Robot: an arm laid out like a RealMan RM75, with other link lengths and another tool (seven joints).
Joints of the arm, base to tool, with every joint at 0 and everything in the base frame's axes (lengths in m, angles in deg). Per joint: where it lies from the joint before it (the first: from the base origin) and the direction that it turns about. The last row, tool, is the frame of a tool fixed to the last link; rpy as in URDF.
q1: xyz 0.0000 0.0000 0.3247 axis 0 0 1
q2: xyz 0.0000 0.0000 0.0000 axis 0 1 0
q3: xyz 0.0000 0.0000 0.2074 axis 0 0 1
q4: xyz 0.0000 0.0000 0.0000 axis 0 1 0
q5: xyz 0.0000 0.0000 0.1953 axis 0 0 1
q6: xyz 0.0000 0.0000 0.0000 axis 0 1 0
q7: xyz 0.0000 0.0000 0.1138 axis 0 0 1
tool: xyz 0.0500 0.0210 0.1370 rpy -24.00 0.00 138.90
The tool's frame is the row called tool.
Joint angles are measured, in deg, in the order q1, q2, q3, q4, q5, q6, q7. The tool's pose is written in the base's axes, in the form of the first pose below.
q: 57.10, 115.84, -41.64, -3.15, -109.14, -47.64, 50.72
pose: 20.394 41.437 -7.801 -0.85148 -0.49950 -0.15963 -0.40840 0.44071 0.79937
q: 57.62, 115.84, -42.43, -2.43, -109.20, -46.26, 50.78
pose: 20.796 41.424 -7.960 -0.84941 -0.49648 -0.17891 -0.42542 0.44358 0.78883
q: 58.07, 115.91, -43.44, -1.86, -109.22, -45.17, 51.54
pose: 21.109 41.274 -8.175 -0.85130 -0.48904 -0.19010 -0.43404 0.45281 0.77883
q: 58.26, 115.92, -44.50, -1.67, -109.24, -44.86, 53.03
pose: 21.281 41.017 -8.323 -0.85785 -0.47792 -0.18890 -0.43043 0.46741 0.77218
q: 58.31, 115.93, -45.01, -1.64, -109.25, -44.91, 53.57
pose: 21.325 40.871 -8.396 -0.85913 -0.47621 -0.18738 -0.43015 0.47361 0.76855
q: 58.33, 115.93, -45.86, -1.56, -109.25, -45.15, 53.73
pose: 21.444 40.612 -8.506 -0.85529 -0.48273 -0.18830 -0.43819 0.47989 0.76007
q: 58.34, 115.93, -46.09, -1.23, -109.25, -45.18, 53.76
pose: 21.554 40.382 -8.636 -0.85591 -0.48222 -0.18675 -0.43867 0.48583 0.75600
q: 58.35, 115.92, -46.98, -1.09, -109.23, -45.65, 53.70
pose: 21.649 40.041 -8.776 -0.85012 -0.49280 -0.18561 -0.44838 0.49258 0.74587
